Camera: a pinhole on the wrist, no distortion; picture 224 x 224 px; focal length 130.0 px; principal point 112.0 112.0 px. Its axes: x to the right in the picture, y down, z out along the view. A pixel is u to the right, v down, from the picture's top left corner.
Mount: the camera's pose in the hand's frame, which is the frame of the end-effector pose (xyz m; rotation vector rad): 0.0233 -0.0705 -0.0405 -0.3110 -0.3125 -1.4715
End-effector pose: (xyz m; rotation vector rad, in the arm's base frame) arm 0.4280 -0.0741 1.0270 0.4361 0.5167 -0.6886
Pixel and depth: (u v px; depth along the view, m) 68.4 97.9 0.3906
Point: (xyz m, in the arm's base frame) 0.6234 -0.0632 1.3002
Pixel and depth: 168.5 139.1 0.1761
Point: 0.4669 -0.2333 1.0954
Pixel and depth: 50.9 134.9 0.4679
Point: 0.7941 -0.0542 1.2851
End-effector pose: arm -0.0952 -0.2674 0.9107 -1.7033 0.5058 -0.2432
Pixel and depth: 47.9 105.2 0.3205
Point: -0.0595 -0.1174 0.6806
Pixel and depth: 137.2 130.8 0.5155
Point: 0.1853 0.0978 0.7623
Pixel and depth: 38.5 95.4 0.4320
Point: -0.0937 -0.0497 0.5557
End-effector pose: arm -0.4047 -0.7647 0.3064 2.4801 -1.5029 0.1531
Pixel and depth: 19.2 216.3 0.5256
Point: -0.6755 -1.4154 0.1864
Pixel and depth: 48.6 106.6 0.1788
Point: -0.4743 -0.8282 0.2323
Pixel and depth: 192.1 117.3 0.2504
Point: -0.2935 -0.8132 0.0566
